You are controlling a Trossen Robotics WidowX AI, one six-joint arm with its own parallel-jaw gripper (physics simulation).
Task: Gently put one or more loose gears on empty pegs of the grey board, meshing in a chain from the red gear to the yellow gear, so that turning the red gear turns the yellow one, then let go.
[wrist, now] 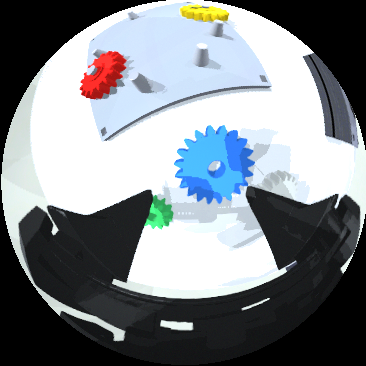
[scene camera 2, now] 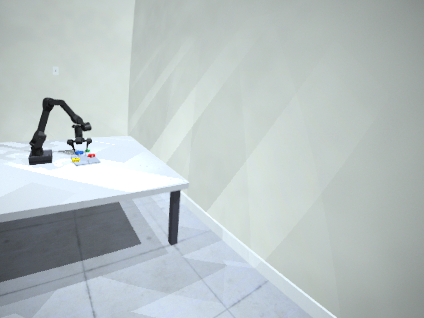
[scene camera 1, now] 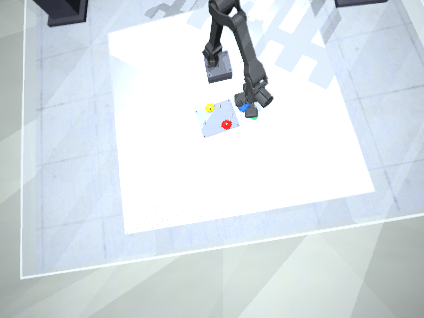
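Seen in the pictures: gripper, between the fingertips: (wrist: 200, 192) (scene camera 2: 80, 151) (scene camera 1: 248, 108); arm's base, origin of its link: (scene camera 2: 37, 154) (scene camera 1: 213, 62).
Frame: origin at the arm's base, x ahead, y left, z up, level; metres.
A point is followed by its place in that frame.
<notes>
The grey board (scene camera 1: 216, 119) @(x 0.322, y 0.003, z -0.048 m) (scene camera 2: 88, 162) @(x 0.342, y -0.080, z -0.048 m) (wrist: 160, 40) lies on the table with the red gear (scene camera 1: 226, 124) @(x 0.364, y 0.057, z -0.027 m) (scene camera 2: 91, 155) @(x 0.360, y 0.037, z -0.034 m) (wrist: 103, 75) @(x 0.347, y 0.070, z -0.033 m) and yellow gear (scene camera 1: 210, 108) @(x 0.263, y -0.027, z -0.029 m) (scene camera 2: 76, 160) @(x 0.261, y -0.057, z -0.037 m) (wrist: 205, 13) on it, apart. Several bare pegs show, one peg (wrist: 201, 56) near its edge. A blue gear (scene camera 1: 243, 108) @(x 0.273, y 0.156, z -0.039 m) (scene camera 2: 79, 152) @(x 0.265, y 0.142, z -0.039 m) (wrist: 200, 161) @(x 0.273, y 0.155, z -0.039 m) lies flat beside the board. A smaller green gear (scene camera 1: 254, 118) @(x 0.336, y 0.211, z -0.039 m) (scene camera 2: 88, 150) @(x 0.330, y 0.201, z -0.042 m) (wrist: 162, 215) @(x 0.309, y 0.208, z -0.039 m) is partly behind a finger in the wrist view. A white gear (wrist: 281, 185) @(x 0.187, y 0.178, z -0.041 m) lies past the blue one. My gripper (scene camera 1: 245, 107) @(x 0.272, y 0.184, z -0.044 m) (scene camera 2: 81, 148) @(x 0.272, y 0.184, z -0.044 m) (wrist: 200, 192) @(x 0.272, y 0.184, z -0.044 m) is open and empty, low over the loose gears.
The arm's dark base (scene camera 1: 219, 73) @(x 0.076, y 0.033, z 0.002 m) (scene camera 2: 40, 158) @(x 0.027, y -0.045, z -0.015 m) (wrist: 331, 100) stands on the white table (scene camera 1: 165, 175) @(x 0.625, y -0.296, z -0.056 m) (scene camera 2: 150, 172) @(x 0.739, y -0.315, z -0.056 m) near the board. The board's raised edge faces the blue gear. Glare makes the white gear faint.
</notes>
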